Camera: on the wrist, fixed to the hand. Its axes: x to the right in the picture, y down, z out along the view.
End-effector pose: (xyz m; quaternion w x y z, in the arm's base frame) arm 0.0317 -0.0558 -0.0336 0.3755 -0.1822 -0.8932 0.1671
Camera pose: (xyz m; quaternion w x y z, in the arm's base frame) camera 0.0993 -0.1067 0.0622 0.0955 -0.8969 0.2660 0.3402
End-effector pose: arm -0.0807 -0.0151 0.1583 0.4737 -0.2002 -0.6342 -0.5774
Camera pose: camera -0.0963 -0.1276 0.0995 0.7428 -0.4420 0.2934 0.4084
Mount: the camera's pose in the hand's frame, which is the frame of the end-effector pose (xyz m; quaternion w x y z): -0.0086 -0.0729 -0.1047 0.0185 0.0289 0.2731 0.9614
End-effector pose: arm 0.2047 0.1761 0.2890 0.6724 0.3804 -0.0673 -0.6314
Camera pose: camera 0.2046 0.2348 0.1754 0.6268 0.1342 -0.2016 0.7406
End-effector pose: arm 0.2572 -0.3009 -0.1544 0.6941 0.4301 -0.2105 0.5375
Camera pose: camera 0.3041 -0.2234 -0.2446 0.4588 0.3211 0.2123 -0.8008
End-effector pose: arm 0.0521 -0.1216 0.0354 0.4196 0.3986 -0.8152 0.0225
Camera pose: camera 0.1734 -0.1270 0.0754 0.1972 -0.7704 -0.2830 0.5362
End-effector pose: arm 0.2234 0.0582 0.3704 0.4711 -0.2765 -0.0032 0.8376
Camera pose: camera 0.3331 0.0652 0.3051 0.7877 0.2233 -0.4186 -0.3930
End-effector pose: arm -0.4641 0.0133 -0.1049 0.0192 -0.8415 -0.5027 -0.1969
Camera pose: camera -0.5626 0.0180 -0.0235 0.3513 -0.4445 0.7993 -0.2005
